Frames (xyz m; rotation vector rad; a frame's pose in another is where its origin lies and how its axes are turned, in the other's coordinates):
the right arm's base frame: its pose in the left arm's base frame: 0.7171 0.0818 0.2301 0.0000 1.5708 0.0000
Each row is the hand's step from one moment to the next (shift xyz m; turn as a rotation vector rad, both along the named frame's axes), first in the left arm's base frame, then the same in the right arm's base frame.
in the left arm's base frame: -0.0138 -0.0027 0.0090 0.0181 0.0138 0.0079
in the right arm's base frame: -0.0090 -0.0027 -0.0138 -0.0079 0.0138 0.0181
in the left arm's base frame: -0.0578 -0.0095 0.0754 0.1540 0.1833 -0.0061
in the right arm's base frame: -0.0754 -0.0095 -0.0578 0.0061 0.1833 0.1540
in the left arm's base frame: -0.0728 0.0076 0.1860 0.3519 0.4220 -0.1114
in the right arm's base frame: -0.1860 0.0076 -0.0728 0.1114 0.4220 0.3519
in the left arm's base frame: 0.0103 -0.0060 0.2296 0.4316 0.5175 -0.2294
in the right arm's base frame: -0.2296 -0.0060 0.0103 0.2294 0.5175 0.4316
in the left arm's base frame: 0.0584 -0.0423 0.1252 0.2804 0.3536 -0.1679
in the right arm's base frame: -0.1252 -0.0423 0.0584 0.1679 0.3536 0.2804
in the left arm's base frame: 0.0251 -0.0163 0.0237 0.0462 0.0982 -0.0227
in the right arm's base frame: -0.0237 -0.0163 0.0251 0.0227 0.0982 0.0462
